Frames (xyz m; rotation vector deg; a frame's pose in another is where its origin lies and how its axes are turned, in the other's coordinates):
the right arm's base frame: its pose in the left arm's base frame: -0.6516 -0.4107 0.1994 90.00 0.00 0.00
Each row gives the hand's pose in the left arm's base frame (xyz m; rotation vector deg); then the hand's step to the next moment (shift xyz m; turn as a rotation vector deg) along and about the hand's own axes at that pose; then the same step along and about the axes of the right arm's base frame.
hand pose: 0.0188 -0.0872 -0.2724 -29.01 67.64 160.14
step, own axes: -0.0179 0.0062 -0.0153 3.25 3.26 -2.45
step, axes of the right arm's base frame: 0.0199 0.0001 0.0140 -3.00 -0.41 4.24
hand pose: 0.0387 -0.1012 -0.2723 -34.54 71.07 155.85
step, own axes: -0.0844 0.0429 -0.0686 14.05 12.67 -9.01
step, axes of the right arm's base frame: 0.0886 0.0225 0.0728 -13.13 -1.86 16.23
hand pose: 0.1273 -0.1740 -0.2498 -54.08 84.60 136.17
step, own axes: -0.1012 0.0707 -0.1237 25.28 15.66 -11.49
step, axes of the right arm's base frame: 0.0973 0.0759 0.1237 -22.26 -7.18 21.67
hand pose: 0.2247 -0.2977 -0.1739 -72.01 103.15 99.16
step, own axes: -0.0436 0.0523 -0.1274 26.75 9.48 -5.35
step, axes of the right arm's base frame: 0.0245 0.0907 0.1097 -20.27 -13.34 15.66
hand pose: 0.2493 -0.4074 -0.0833 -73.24 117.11 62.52
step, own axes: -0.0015 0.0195 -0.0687 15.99 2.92 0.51
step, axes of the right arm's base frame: -0.0163 0.0468 0.0514 -9.68 -11.07 6.95
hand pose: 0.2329 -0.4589 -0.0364 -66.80 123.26 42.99
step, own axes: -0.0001 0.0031 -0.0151 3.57 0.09 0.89
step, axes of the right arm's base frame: -0.0059 0.0109 0.0091 -1.51 -3.11 1.27
